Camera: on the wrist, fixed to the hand. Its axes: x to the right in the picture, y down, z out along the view.
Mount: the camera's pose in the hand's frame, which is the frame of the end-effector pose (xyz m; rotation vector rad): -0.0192 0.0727 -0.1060 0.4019 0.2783 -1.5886
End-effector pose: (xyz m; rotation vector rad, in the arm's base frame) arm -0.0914 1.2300 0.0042 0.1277 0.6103 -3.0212
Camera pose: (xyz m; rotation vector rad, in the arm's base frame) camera -0.0597 1.2051 -0.1194 -0.0321 0.0196 1.5795
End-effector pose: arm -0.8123 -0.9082 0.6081 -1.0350 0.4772 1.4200
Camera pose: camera -0.8520 -1.0163 0.5479 -0.8587 0.0175 -0.2282
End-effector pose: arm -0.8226 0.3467 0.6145 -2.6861 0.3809 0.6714
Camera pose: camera -0.8208 0.2429 0.6927 -1.8200 -1.2797 -0.2572
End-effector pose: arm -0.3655 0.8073 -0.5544 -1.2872 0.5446 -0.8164
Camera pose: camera -0.4412 0.7622 -0.6499 -1.0498 -0.5954 -2.2733
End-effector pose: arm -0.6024 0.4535 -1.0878 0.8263 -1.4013 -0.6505
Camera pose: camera -0.5045 0.5229 -1.0379 2.2633 -0.3560 -1.3392
